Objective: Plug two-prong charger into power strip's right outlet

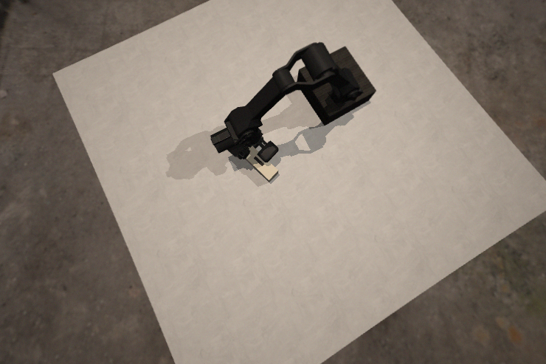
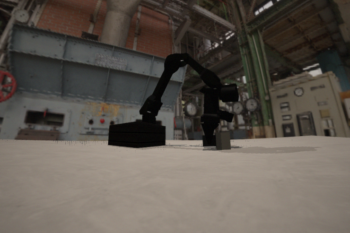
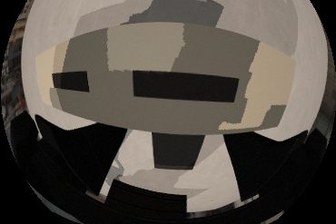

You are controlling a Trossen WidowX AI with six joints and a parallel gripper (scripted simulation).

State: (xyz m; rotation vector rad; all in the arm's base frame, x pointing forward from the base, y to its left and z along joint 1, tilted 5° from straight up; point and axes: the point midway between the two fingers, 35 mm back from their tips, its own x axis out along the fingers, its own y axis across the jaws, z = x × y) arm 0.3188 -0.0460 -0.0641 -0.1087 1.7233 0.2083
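The black two-prong charger is 20 mm ahead of my gripper tip and 10 mm above it.
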